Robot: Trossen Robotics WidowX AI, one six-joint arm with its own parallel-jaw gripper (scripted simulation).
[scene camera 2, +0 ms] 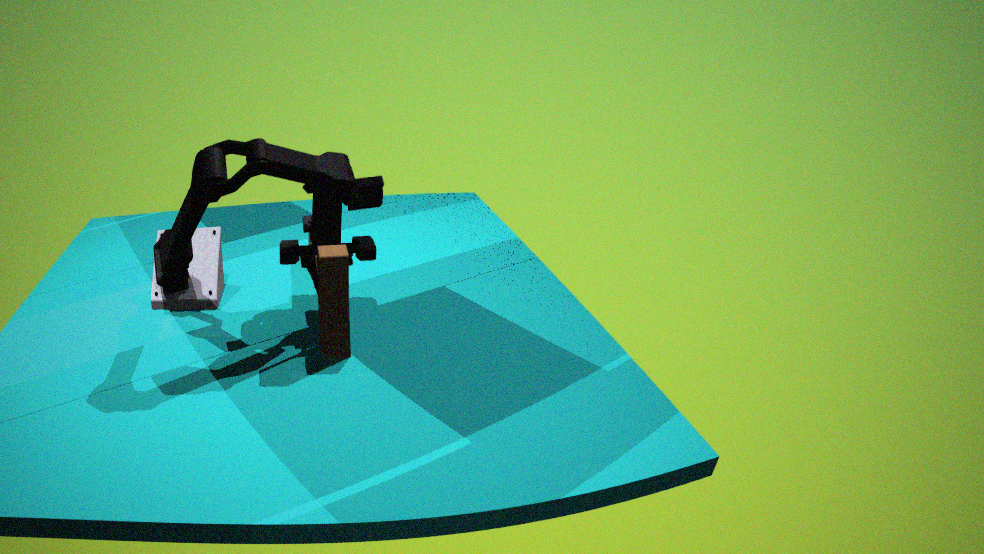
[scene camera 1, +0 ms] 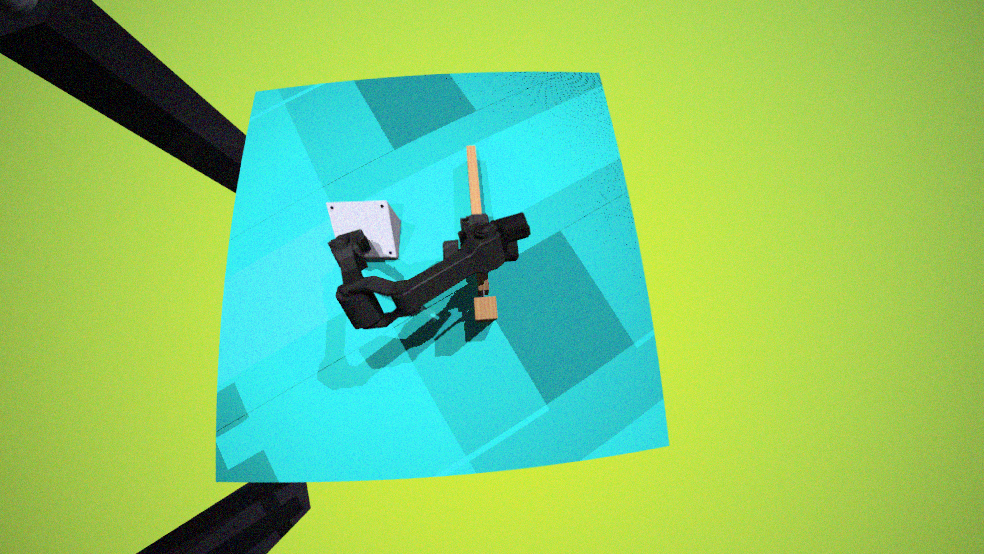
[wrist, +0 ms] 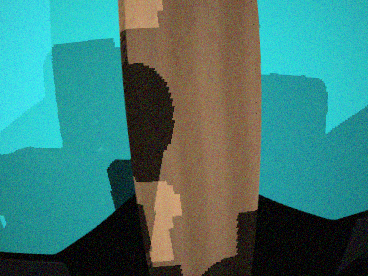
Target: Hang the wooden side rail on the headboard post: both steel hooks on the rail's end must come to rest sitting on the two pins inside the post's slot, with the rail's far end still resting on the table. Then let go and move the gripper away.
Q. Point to a wooden side rail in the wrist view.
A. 192, 83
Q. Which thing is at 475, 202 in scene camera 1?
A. A wooden side rail.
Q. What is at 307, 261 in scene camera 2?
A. My gripper.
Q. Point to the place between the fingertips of my gripper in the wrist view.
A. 183, 192
